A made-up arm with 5 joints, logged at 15 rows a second.
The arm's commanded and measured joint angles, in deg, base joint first. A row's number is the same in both.
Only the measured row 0 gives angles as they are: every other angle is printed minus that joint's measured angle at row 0.
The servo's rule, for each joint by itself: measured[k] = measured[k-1] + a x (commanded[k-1-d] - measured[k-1]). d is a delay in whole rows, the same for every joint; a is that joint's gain. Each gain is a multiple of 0.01, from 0.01 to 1. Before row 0 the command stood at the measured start. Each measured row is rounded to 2 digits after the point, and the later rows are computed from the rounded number. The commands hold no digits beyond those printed.
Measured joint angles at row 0:
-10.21 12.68 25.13 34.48 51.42
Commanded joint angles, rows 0 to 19:
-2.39 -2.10 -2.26 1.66 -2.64
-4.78 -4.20 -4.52 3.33 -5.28
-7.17 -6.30 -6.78 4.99 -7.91
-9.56 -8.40 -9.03 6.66 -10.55
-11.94 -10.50 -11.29 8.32 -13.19
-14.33 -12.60 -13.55 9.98 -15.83
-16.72 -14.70 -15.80 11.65 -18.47
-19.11 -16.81 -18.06 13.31 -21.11
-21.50 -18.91 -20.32 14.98 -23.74
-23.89 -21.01 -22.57 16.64 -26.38
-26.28 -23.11 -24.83 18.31 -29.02
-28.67 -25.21 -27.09 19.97 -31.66
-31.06 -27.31 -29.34 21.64 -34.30
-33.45 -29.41 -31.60 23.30 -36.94
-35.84 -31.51 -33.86 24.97 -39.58
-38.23 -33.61 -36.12 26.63 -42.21
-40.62 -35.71 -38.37 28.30 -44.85
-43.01 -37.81 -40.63 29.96 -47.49
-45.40 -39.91 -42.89 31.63 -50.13
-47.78 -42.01 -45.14 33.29 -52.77
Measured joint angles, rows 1 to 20:
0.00 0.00 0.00 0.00 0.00
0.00 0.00 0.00 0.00 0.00
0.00 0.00 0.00 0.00 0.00
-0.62 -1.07 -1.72 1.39 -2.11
-1.70 -2.67 -3.85 3.02 -4.65
-3.12 -4.52 -6.08 4.67 -7.26
-4.79 -6.50 -8.32 6.34 -9.89
-6.65 -8.54 -10.58 8.00 -12.53
-8.65 -10.61 -12.84 9.66 -15.17
-10.75 -12.70 -15.09 11.33 -17.81
-12.92 -14.80 -17.35 12.99 -20.45
-15.15 -16.90 -19.61 14.66 -23.08
-17.42 -19.00 -21.86 16.32 -25.72
-19.72 -21.10 -24.12 17.99 -28.36
-22.05 -23.20 -26.38 19.65 -31.00
-24.39 -25.30 -28.63 21.32 -33.64
-26.75 -27.40 -30.89 22.98 -36.28
-29.11 -29.50 -33.15 24.65 -38.92
-31.48 -31.60 -35.41 26.31 -41.55
-33.86 -33.70 -37.66 27.98 -44.19
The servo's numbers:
d 3
a 0.26 0.51 0.76 0.84 0.80

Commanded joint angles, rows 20 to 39:
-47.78 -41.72 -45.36 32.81 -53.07
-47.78 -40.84 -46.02 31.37 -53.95
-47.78 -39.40 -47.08 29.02 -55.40
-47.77 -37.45 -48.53 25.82 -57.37
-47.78 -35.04 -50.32 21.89 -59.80
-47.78 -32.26 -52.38 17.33 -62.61
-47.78 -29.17 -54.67 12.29 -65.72
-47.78 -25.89 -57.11 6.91 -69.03
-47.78 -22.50 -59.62 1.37 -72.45
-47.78 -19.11 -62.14 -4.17 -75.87
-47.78 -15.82 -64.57 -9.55 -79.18
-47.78 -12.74 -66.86 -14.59 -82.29
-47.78 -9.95 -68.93 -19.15 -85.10
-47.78 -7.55 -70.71 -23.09 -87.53
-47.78 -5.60 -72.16 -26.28 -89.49
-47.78 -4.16 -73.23 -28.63 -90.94
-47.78 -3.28 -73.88 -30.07 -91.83
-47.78 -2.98 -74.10 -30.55 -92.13
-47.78 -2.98 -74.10 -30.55 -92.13
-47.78 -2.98 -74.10 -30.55 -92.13
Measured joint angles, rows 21 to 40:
-36.24 -35.80 -39.92 29.64 -46.83
-38.62 -37.90 -42.18 31.31 -49.47
-41.00 -40.00 -44.43 32.97 -52.11
-42.76 -40.88 -45.14 32.84 -52.88
-44.07 -40.86 -45.81 31.61 -53.74
-45.03 -40.12 -46.78 29.43 -55.07
-45.74 -38.76 -48.11 26.40 -56.91
-46.27 -36.86 -49.79 22.61 -59.22
-46.66 -34.51 -51.76 18.17 -61.93
-46.95 -31.79 -53.97 13.23 -64.96
-47.17 -28.78 -56.36 7.92 -68.22
-47.33 -25.58 -58.84 2.42 -71.60
-47.45 -22.28 -61.35 -3.12 -75.02
-47.54 -18.99 -63.80 -8.52 -78.35
-47.60 -15.80 -66.13 -13.62 -81.50
-47.65 -12.82 -68.26 -18.27 -84.38
-47.68 -10.13 -70.12 -22.32 -86.90
-47.71 -7.82 -71.67 -25.65 -88.97
-47.73 -5.95 -72.86 -28.15 -90.55
-47.74 -4.59 -73.64 -29.76 -91.57

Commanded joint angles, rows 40 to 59:
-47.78 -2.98 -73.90 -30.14 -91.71
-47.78 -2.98 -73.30 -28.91 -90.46
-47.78 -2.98 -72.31 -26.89 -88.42
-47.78 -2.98 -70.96 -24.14 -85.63
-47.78 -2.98 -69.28 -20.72 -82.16
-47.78 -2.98 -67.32 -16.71 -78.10
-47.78 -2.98 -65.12 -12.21 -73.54
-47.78 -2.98 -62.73 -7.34 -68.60
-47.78 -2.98 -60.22 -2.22 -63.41
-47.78 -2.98 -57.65 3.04 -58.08
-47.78 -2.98 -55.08 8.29 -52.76
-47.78 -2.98 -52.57 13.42 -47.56
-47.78 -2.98 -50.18 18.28 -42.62
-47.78 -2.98 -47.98 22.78 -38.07
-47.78 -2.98 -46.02 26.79 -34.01
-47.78 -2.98 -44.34 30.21 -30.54
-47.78 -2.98 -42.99 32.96 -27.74
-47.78 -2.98 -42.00 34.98 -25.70
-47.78 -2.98 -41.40 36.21 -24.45
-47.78 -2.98 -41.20 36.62 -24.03
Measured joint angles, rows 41 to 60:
-47.75 -3.77 -73.99 -30.42 -92.02
-47.76 -3.37 -74.07 -30.53 -92.11
-47.77 -3.17 -74.09 -30.55 -92.13
-47.77 -3.07 -73.95 -30.21 -91.79
-47.77 -3.02 -73.46 -29.12 -90.73
-47.77 -3.00 -72.59 -27.25 -88.88
-47.77 -2.99 -71.35 -24.64 -86.28
-47.77 -2.98 -69.78 -21.35 -82.98
-47.77 -2.98 -67.91 -17.45 -79.08
-47.77 -2.98 -65.79 -13.05 -74.65
-47.77 -2.98 -63.46 -8.25 -69.81
-47.77 -2.98 -61.00 -3.18 -64.69
-47.77 -2.98 -58.45 2.04 -59.40
-47.77 -2.98 -55.89 7.29 -54.09
-47.77 -2.98 -53.37 12.44 -48.87
-47.77 -2.98 -50.95 17.35 -43.87
-47.77 -2.98 -48.69 21.91 -39.23
-47.77 -2.98 -46.66 26.01 -35.05
-47.77 -2.98 -44.90 29.54 -31.44
-47.77 -2.98 -43.45 32.41 -28.48

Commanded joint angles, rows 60 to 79:
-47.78 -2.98 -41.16 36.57 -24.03
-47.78 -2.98 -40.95 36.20 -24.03
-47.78 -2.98 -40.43 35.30 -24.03
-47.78 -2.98 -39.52 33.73 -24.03
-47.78 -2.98 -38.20 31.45 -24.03
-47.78 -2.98 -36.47 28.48 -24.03
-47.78 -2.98 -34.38 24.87 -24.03
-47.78 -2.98 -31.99 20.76 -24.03
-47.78 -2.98 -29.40 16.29 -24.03
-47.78 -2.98 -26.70 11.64 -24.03
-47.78 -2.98 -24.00 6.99 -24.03
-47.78 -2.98 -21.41 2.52 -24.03
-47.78 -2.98 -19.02 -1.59 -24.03
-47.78 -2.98 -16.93 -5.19 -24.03
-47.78 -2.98 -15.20 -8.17 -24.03
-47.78 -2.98 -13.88 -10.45 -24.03
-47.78 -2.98 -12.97 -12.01 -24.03
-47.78 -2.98 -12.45 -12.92 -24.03
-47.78 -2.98 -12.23 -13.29 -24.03
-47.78 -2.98 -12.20 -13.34 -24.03
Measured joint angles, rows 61 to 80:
-47.77 -2.98 -42.35 34.57 -26.26
-47.77 -2.98 -41.63 35.95 -24.81
-47.77 -2.98 -41.30 36.51 -24.19
-47.77 -2.98 -41.19 36.56 -24.06
-47.77 -2.98 -41.01 36.26 -24.04
-47.77 -2.98 -40.57 35.45 -24.03
-47.77 -2.98 -39.77 34.01 -24.03
-47.77 -2.98 -38.58 31.86 -24.03
-47.77 -2.98 -36.98 29.02 -24.03
-47.77 -2.98 -35.00 25.53 -24.03
-47.77 -2.98 -32.71 21.52 -24.03
-47.77 -2.98 -30.19 17.13 -24.03
-47.77 -2.98 -27.54 12.52 -24.03
-47.77 -2.98 -24.85 7.87 -24.03
-47.77 -2.98 -22.24 3.38 -24.03
-47.77 -2.98 -19.79 -0.79 -24.03
-47.77 -2.98 -17.62 -4.49 -24.03
-47.77 -2.98 -15.78 -7.58 -24.03
-47.77 -2.98 -14.34 -9.99 -24.03
-47.77 -2.98 -13.30 -11.69 -24.03

